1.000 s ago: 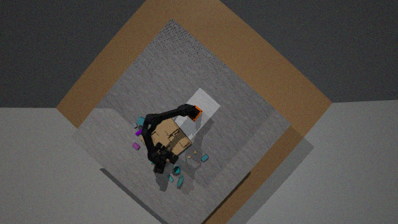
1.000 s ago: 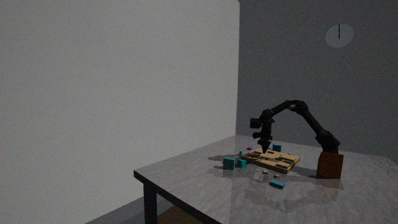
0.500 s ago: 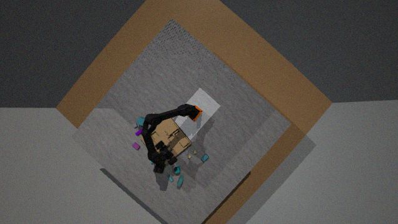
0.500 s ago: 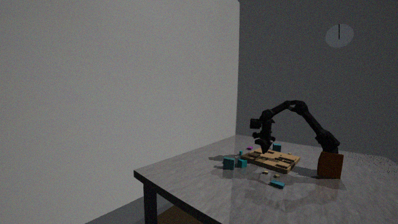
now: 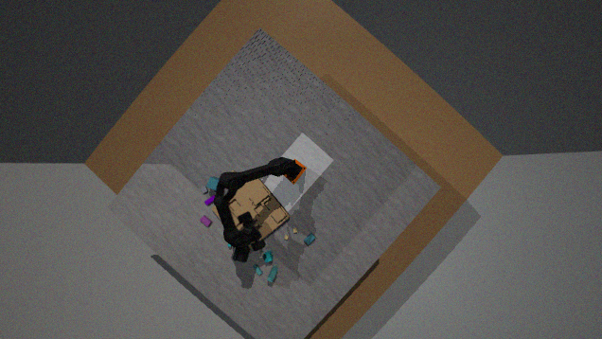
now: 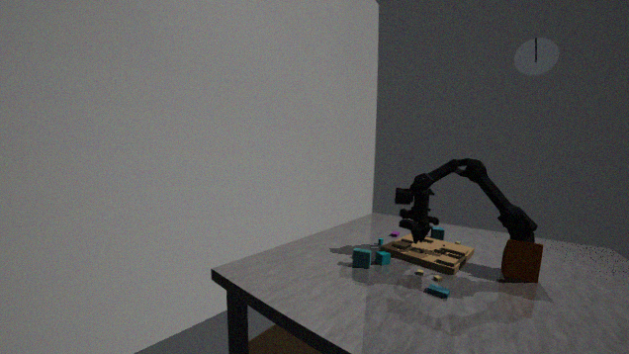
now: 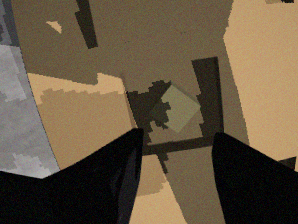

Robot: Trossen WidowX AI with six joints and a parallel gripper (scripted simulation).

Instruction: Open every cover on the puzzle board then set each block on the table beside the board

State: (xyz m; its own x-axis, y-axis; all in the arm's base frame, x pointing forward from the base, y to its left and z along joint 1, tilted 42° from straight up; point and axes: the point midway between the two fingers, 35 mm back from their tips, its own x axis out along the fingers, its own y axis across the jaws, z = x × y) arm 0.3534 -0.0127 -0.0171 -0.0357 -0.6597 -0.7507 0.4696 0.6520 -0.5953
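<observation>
The tan puzzle board lies 30 mm behind my gripper tip, 40 mm to the right of it and 30 mm below it. From my gripper tip the other things lie so: flat teal block: 100 mm behind, 270 mm to the left, 50 mm below.
</observation>
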